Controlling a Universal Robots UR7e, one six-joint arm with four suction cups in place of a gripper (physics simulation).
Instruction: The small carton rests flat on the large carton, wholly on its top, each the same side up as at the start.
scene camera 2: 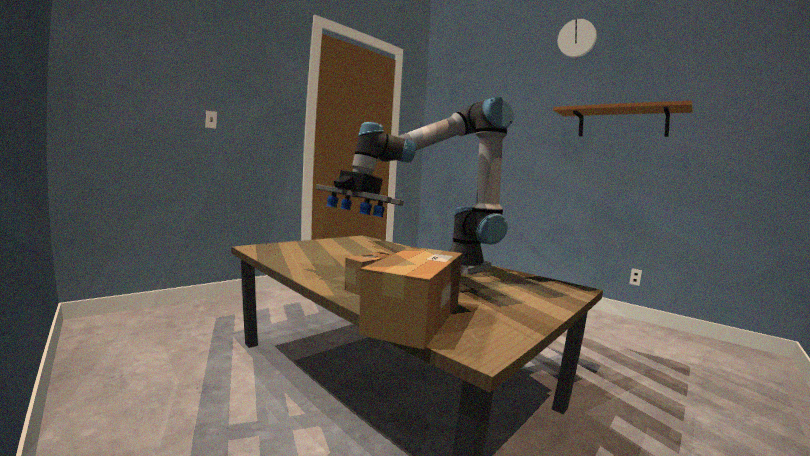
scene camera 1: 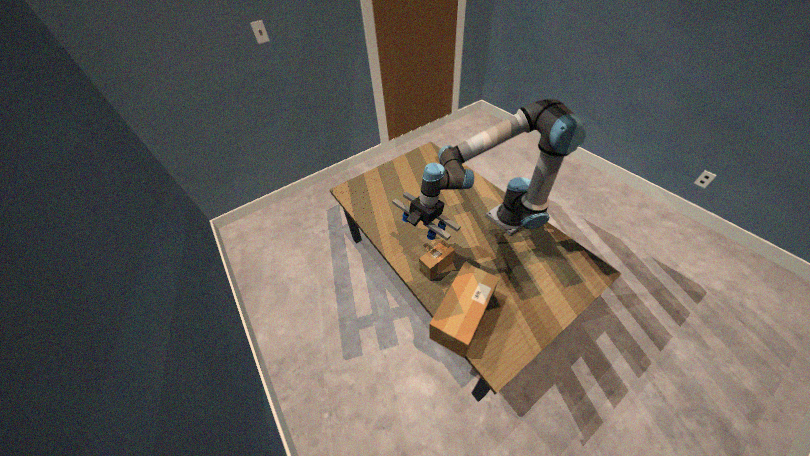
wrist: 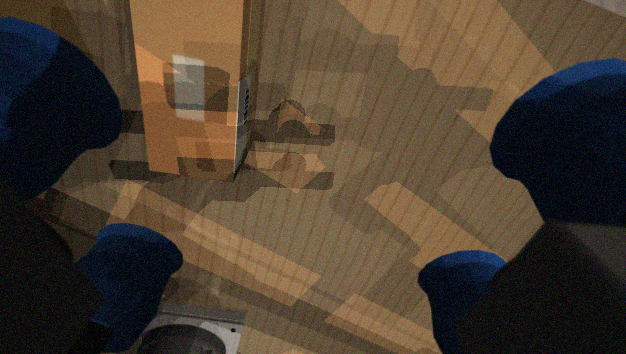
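Pixels of known places: hand, tool point: [scene camera 2: 354, 211] [wrist: 302, 205]; arm's base, link origin: [scene camera 2: 465, 261] [scene camera 1: 511, 215] [wrist: 185, 348].
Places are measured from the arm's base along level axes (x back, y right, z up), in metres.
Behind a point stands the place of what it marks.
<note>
The small carton [scene camera 1: 433, 260] @[x -0.542, y -0.004, z 0.078 m] [scene camera 2: 353, 275] @[x -0.583, y 0.005, z 0.031 m] [wrist: 200, 142] @[x -0.465, y 0.024, z 0.078 m] lies flat on the table [scene camera 1: 368, 192] @[x -0.488, y 0.676, z -0.024 m] [scene camera 2: 521, 334] @[x -0.465, y -0.482, z -0.024 m], label up, beside the large carton [scene camera 1: 456, 314] @[x -0.650, y -0.265, z 0.128 m] [scene camera 2: 393, 305] @[x -0.720, y -0.305, z 0.060 m]. The large carton also rests on the table, with a white label on its top. In the scene camera 2 view it partly hides the small carton. My gripper [scene camera 1: 423, 224] @[x -0.512, y 0.102, z 0.211 m] [scene camera 2: 355, 206] @[x -0.512, y 0.102, z 0.211 m] [wrist: 303, 200] @[x -0.512, y 0.102, z 0.211 m], with four blue suction cups facing down, hangs above the table, higher than both cartons. It touches neither and carries nothing. In the wrist view the small carton is left of the middle between the cups.
The arm's base [scene camera 1: 512, 212] @[x -0.050, y -0.028, z 0.078 m] [scene camera 2: 469, 257] @[x -0.040, y -0.045, z 0.030 m] stands at the table's far side. The large carton is close to the near long edge. A door [scene camera 1: 416, 62] [scene camera 2: 354, 135] and a wall shelf [scene camera 2: 623, 108] are behind, away from the table.
</note>
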